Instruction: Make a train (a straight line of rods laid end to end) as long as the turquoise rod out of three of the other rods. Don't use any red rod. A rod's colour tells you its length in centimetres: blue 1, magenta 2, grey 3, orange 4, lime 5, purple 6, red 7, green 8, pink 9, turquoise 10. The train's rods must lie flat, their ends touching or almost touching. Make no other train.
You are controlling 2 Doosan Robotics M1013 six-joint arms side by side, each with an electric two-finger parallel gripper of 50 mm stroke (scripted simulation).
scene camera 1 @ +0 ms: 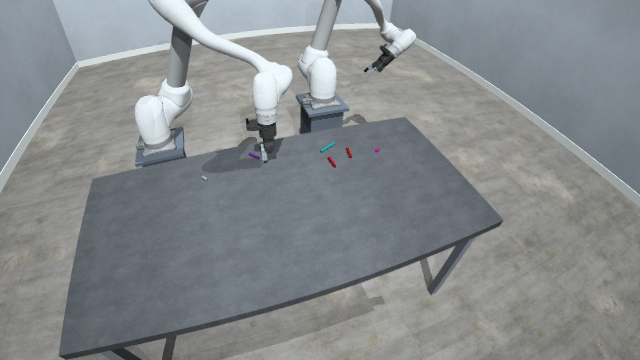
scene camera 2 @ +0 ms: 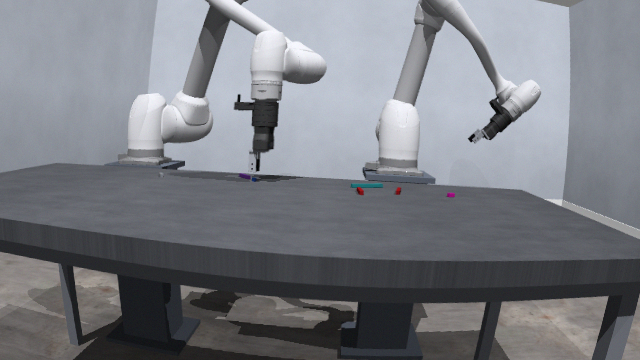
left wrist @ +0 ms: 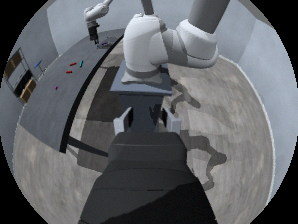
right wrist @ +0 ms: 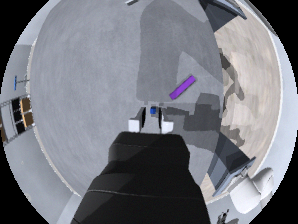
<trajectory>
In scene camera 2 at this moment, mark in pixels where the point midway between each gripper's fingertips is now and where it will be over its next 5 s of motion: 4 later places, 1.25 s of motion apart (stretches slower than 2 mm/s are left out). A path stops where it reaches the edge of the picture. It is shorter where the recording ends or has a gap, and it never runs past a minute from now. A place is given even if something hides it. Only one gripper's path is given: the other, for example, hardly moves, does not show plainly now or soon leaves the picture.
My right gripper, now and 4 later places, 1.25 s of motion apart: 254, 171; 254, 175; 254, 160; 286, 149; 291, 183
</trajectory>
